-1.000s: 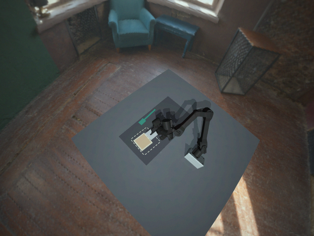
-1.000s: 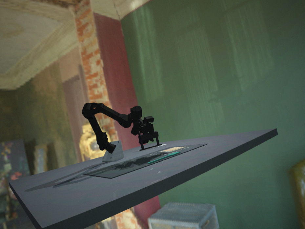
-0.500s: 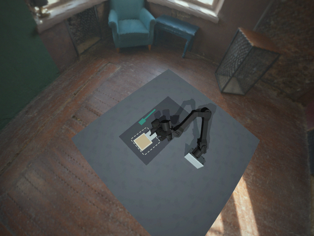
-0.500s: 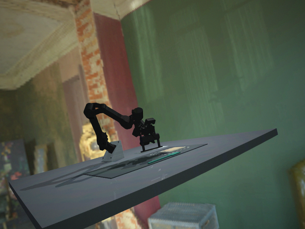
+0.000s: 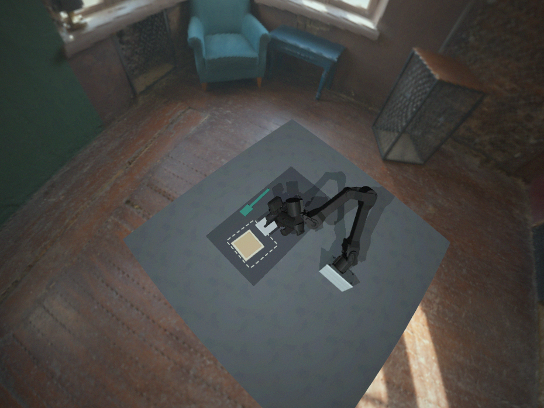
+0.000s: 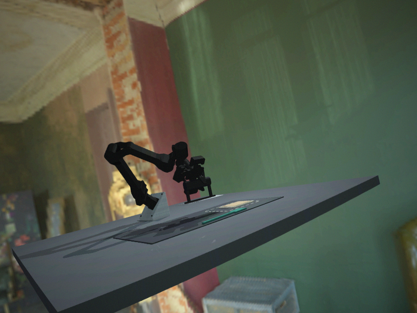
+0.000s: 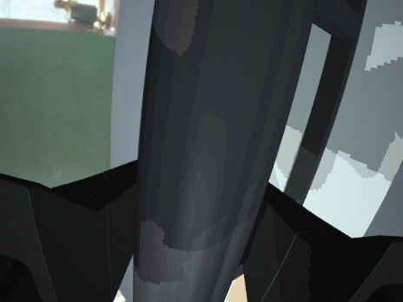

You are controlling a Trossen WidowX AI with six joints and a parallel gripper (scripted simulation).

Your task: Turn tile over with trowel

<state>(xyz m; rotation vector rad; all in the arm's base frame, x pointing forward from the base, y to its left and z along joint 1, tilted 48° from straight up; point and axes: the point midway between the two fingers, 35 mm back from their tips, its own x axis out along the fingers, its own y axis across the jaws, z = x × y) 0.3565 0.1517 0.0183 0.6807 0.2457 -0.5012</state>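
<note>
Now: the dark mat 130 mm below my gripper tip and 40 mm to the right of it. From my gripper tip the other things lie so: square tile (160 mm to the left, 110 mm below, 40 mm behind).
</note>
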